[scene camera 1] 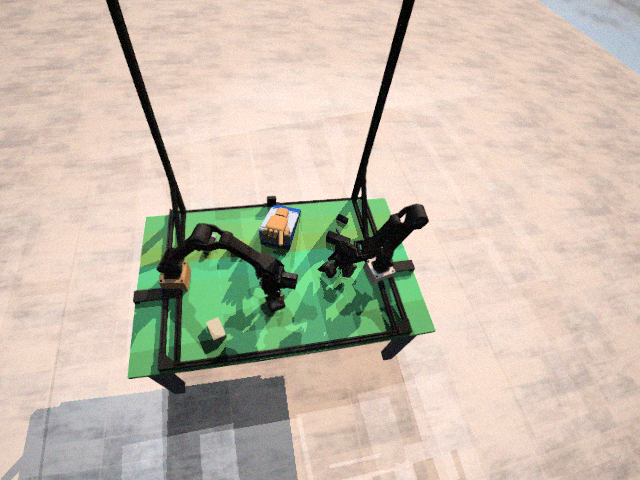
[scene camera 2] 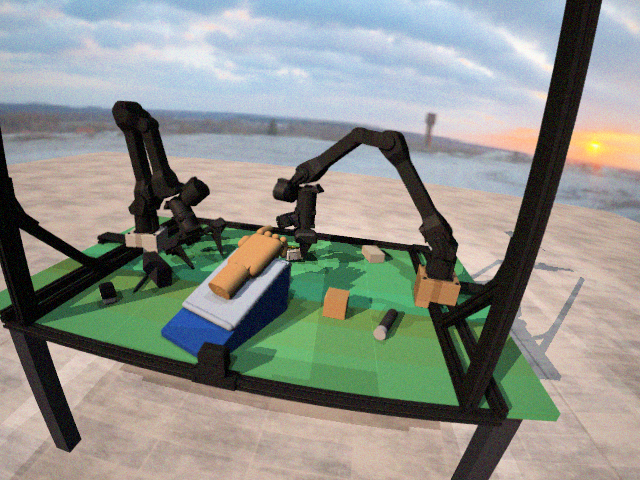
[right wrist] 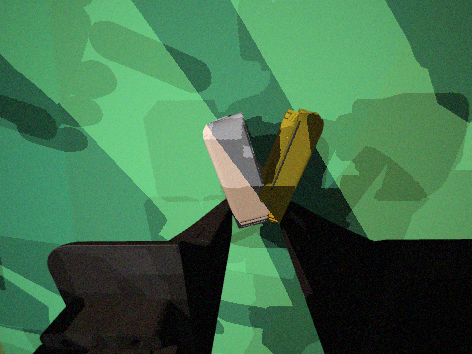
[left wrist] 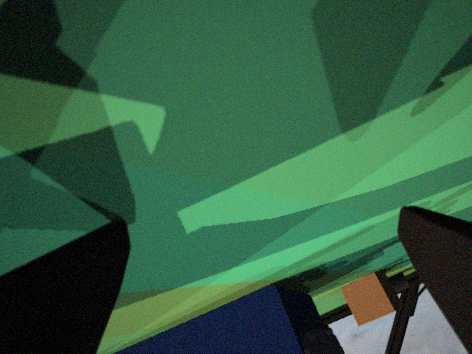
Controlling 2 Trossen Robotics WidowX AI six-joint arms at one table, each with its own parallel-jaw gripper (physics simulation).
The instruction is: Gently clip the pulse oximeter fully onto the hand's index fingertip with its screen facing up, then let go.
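Places are measured from the left arm's base along level axes (x back, y left, z down), in centimetres.
Where they show: left gripper, fingertip midpoint: (scene camera 1: 323,264) (scene camera 2: 208,261) (left wrist: 264,227); right gripper, fingertip midpoint: (scene camera 1: 270,297) (scene camera 2: 302,255) (right wrist: 255,205); left arm's base, link origin: (scene camera 1: 380,266) (scene camera 2: 146,230); right arm's base, link origin: (scene camera 1: 173,271) (scene camera 2: 439,274).
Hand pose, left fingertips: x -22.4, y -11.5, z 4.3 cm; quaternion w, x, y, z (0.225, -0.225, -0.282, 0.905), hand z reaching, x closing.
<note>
Each offset is from my left fingertips to the centre of the thing. "spot": to the spot under its first point.
The pulse oximeter @(dz -1.0, dx -24.4, dy +7.1 cm) (scene camera 2: 293,253) (right wrist: 235,175) has a white half and a yellow half, spread in a V in the right wrist view. My right gripper (scene camera 2: 305,250) (right wrist: 255,205) is shut on its hinge end, low over the table; in scene camera 1 the right gripper (scene camera 1: 275,303) mostly hides it. The tan hand (scene camera 1: 278,224) (scene camera 2: 255,253) lies on a pale pad @(spot: dz -4.2, dx -6.9, dy -31.0 cm) (scene camera 2: 206,310) on a blue wedge (scene camera 2: 263,310) (left wrist: 215,325). Its index finger (scene camera 1: 281,237) extends forward, apart from the oximeter. My left gripper (scene camera 1: 337,271) (scene camera 2: 206,259) (left wrist: 264,227) is open and empty, beside the wedge.
In scene camera 2 a black block @(dz -1.5, dx +11.4, dy -9.2 cm) (scene camera 2: 157,269), a thin black stick @(dz +1.1, dx +14.6, dy -10.8 cm) (scene camera 2: 140,283) and a small black box @(dz -0.1, dx +19.2, dy -20.5 cm) (scene camera 2: 107,291) lie left of the wedge. An orange block @(dz -0.9, dx -34.0, dy -20.9 cm) (scene camera 2: 336,303) (left wrist: 368,299), a dark cylinder @(dz +0.2, dx -44.6, dy -26.9 cm) (scene camera 2: 386,324) and a beige block @(dz +0.1, dx -51.2, dy +13.1 cm) (scene camera 1: 216,329) (scene camera 2: 373,253) lie to the right.
</note>
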